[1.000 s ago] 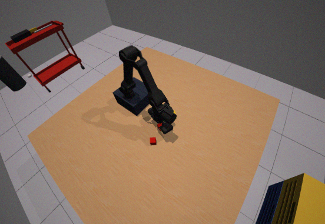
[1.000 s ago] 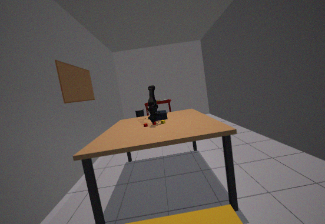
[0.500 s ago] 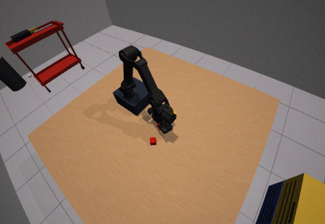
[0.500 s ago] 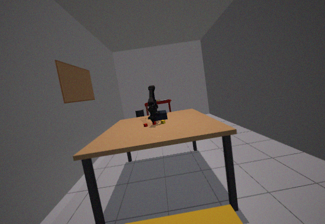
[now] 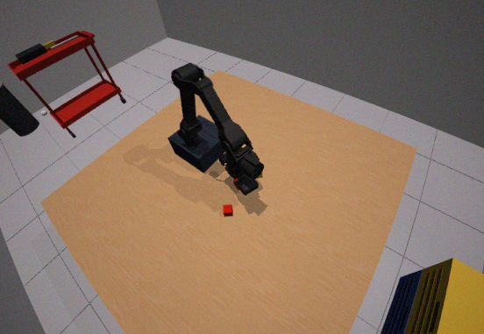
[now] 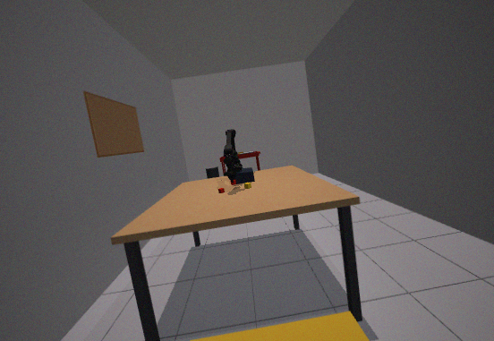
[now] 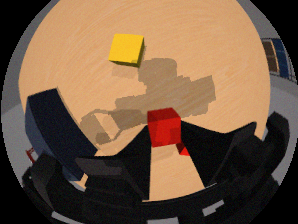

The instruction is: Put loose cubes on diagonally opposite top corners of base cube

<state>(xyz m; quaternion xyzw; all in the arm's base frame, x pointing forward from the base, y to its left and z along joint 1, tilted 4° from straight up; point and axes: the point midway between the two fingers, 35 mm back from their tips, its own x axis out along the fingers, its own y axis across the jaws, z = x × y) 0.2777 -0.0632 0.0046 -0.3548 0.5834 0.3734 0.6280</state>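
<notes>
My gripper tip is 2 cm short of the yellow base cube, 11 cm to the right of it and 4 cm above it. Round my gripper tip: red cube (11 cm to the right, 5 cm below).
</notes>
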